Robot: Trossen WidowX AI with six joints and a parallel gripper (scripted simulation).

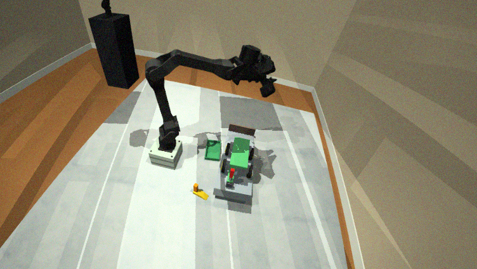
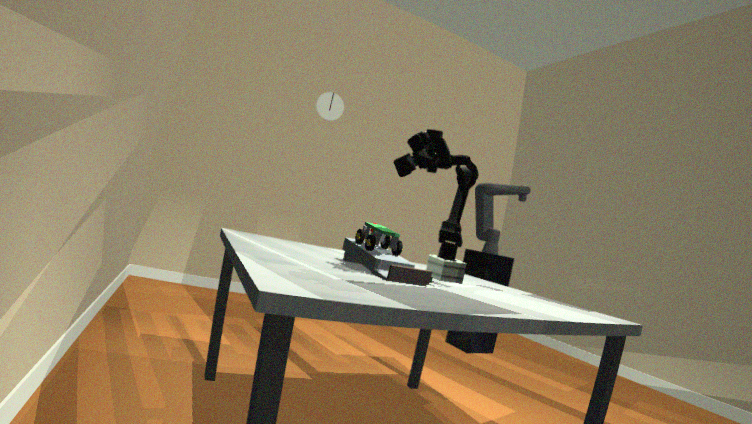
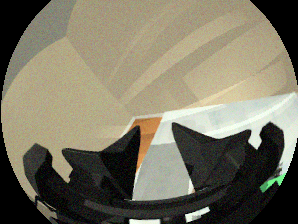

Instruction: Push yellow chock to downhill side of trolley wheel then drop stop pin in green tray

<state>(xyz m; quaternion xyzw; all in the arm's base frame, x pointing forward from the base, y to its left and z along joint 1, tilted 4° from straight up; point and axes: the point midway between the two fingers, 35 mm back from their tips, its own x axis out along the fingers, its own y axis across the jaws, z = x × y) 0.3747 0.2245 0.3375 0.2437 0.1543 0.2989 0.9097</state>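
The red-headed stop pin lies 39 cm to the right of my gripper tip, 26 cm below it and 11 cm behind it. From my gripper tip the other things lie so: green-topped trolley (28 cm to the right, 28 cm below, 9 cm behind); yellow chock (42 cm to the right, 37 cm below, 22 cm behind); dark brown block (36 cm below, 8 cm behind).
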